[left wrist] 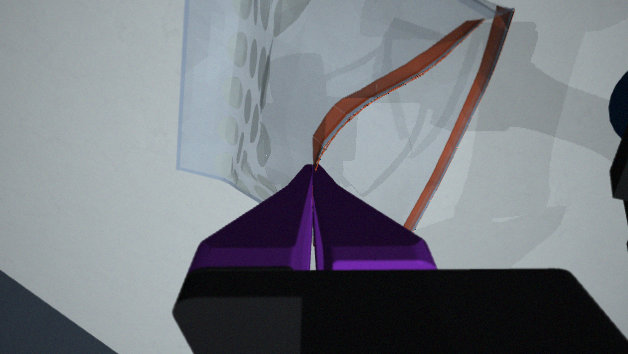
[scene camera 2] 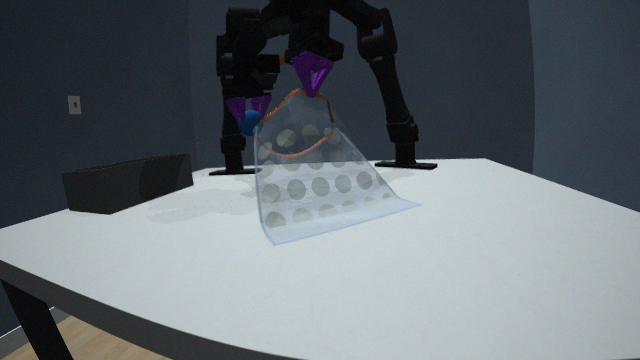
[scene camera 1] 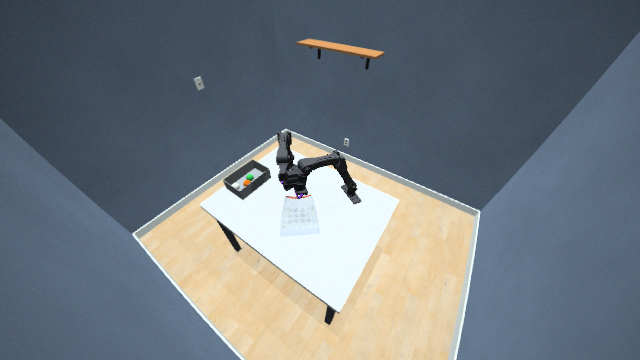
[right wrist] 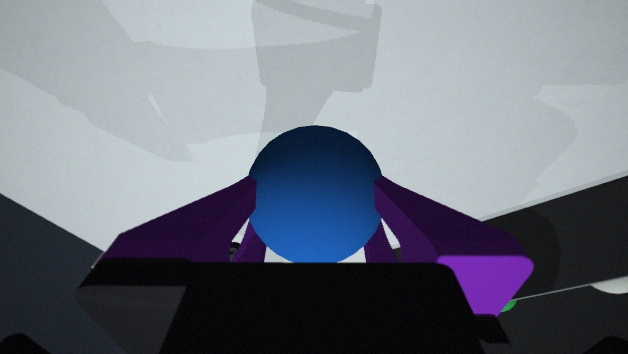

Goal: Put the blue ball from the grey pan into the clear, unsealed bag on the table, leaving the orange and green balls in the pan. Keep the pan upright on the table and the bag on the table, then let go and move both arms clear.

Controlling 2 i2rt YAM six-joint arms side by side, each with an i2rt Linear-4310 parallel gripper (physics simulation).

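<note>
The clear bag (scene camera 1: 299,220) (scene camera 2: 320,186) (left wrist: 205,100) slopes up from the table, its orange-rimmed mouth open. My left gripper (scene camera 1: 300,196) (scene camera 2: 311,95) (left wrist: 312,176) is shut on the bag's rim and holds it raised. My right gripper (scene camera 2: 250,119) (right wrist: 315,176) is shut on the blue ball (scene camera 2: 249,123) (right wrist: 315,210) (left wrist: 620,105), outside the bag, at the left of its mouth in scene camera 2; whether they touch is unclear. The grey pan (scene camera 1: 257,185) (scene camera 2: 125,185) (right wrist: 525,240) stands upright, holding the green ball (scene camera 1: 250,176) (right wrist: 508,305) and orange ball (scene camera 1: 247,183).
A white ball (scene camera 1: 236,186) (right wrist: 610,286) also lies in the pan. The white table (scene camera 1: 345,250) (scene camera 2: 450,270) carries both arms, which are close together above the bag's mouth in scene camera 1. An orange wall shelf (scene camera 1: 340,47) is high behind the table.
</note>
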